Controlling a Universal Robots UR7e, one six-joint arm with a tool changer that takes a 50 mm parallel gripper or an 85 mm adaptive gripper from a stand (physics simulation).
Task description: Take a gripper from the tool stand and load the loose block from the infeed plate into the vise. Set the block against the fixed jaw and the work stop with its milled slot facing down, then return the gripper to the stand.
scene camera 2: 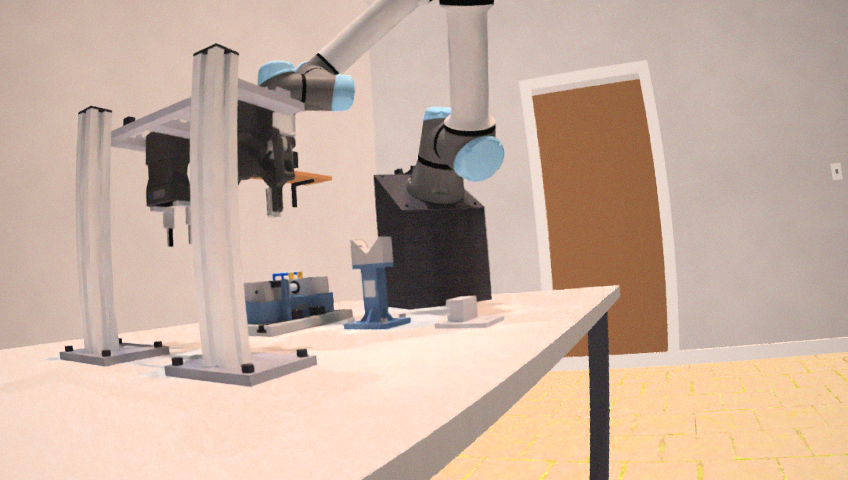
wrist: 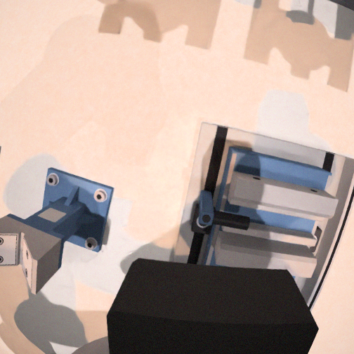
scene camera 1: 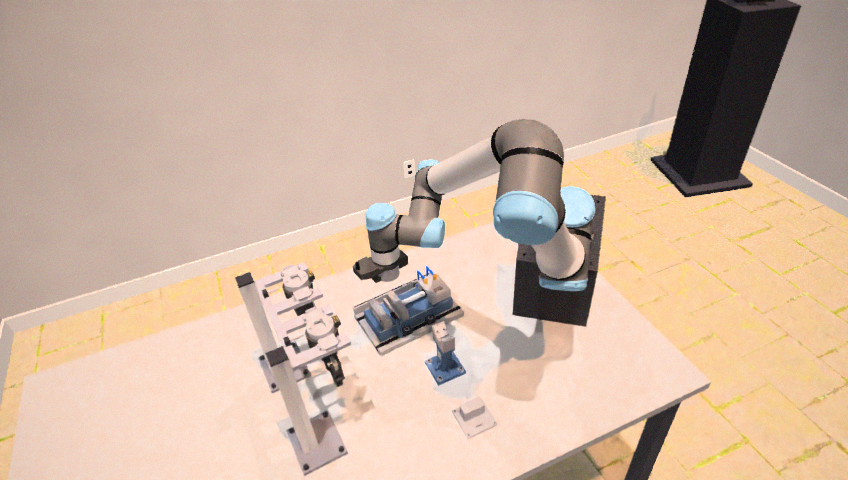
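Where they show: arm's base, link origin: [scene camera 2: 435,191].
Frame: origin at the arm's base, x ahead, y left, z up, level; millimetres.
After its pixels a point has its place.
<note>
The arm's bare tool flange [scene camera 1: 389,273] @[x 523, y 92, z 38 mm] carries no gripper and hangs above and behind the vise [scene camera 1: 410,312] @[x 471, y -10, z -232 mm] [scene camera 2: 267,310] @[x 559, y 47, z -248 mm] [wrist: 277,222]. Two grippers hang in the tool stand [scene camera 1: 291,404] @[x 796, y 364, z -68 mm] [scene camera 2: 215,208] @[x 806, y 368, z -109 mm]: the narrow-fingered parallel gripper [scene camera 2: 180,236] and the adaptive gripper [scene camera 1: 337,371] [scene camera 2: 274,205]. The grey loose block [scene camera 1: 473,407] @[x 360, y 346, z -246 mm] [scene camera 2: 461,308] @[x 387, y 357, z -261 mm] sits on the infeed plate [scene camera 1: 476,427] @[x 360, y 383, z -283 mm] [scene camera 2: 490,321] @[x 370, y 399, z -284 mm]; its slot cannot be made out. The vise jaws stand apart with no block between them. The work stop's black rod [wrist: 231,220] reaches over the gap from the side.
A blue post with a V-shaped top [scene camera 1: 445,364] @[x 403, y 190, z -252 mm] [scene camera 2: 374,297] @[x 415, y 185, z -237 mm] [wrist: 80,212] stands between the vise and the infeed plate. The black robot pedestal [scene camera 1: 553,297] @[x 46, y 69, z -185 mm] [scene camera 2: 431,255] @[x 91, y 48, z -166 mm] stands at the right. A black housing [wrist: 212,310] fills the bottom of the wrist view.
</note>
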